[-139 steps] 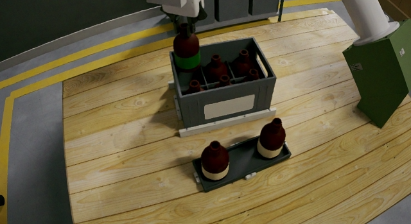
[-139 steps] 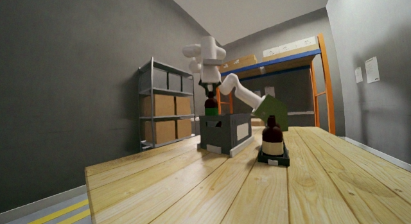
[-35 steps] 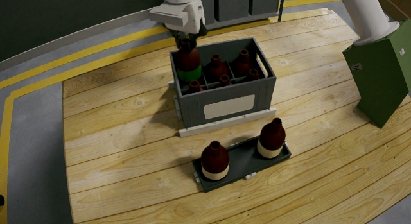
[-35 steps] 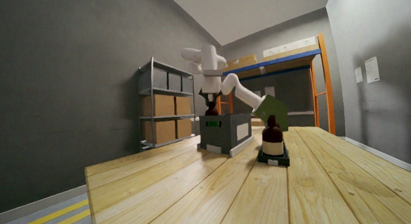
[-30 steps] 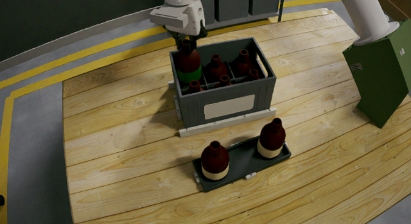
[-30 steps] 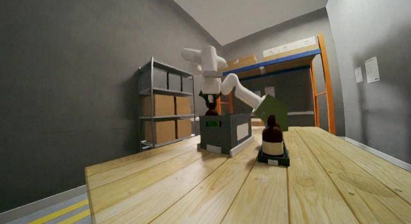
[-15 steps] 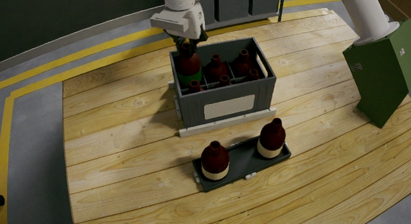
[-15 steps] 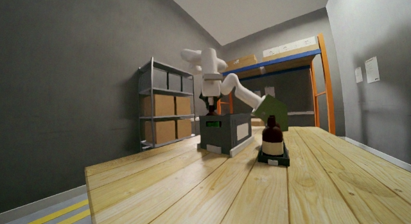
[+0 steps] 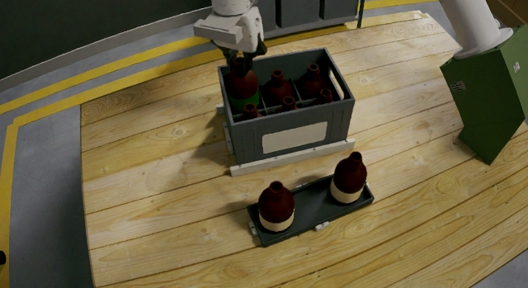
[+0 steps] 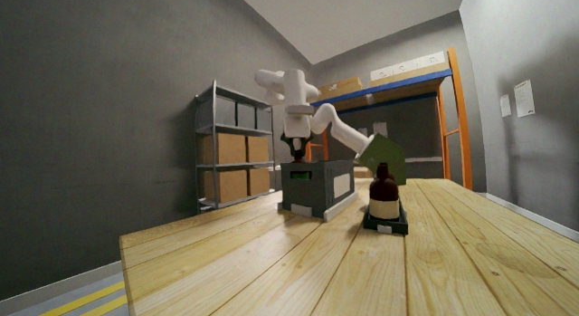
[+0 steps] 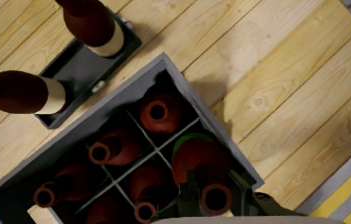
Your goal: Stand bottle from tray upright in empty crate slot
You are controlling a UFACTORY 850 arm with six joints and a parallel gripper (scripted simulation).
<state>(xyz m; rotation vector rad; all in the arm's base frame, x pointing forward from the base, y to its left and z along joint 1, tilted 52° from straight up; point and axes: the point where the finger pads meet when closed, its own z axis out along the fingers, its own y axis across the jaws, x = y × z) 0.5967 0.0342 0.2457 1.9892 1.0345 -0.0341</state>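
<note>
Right now my hand is 7 cm above the bottle. Round my hand: crate: 13 cm below, 8 cm behind, 5 cm to the left; dark tray: 29 cm to the left, 21 cm below, 6 cm behind.
</note>
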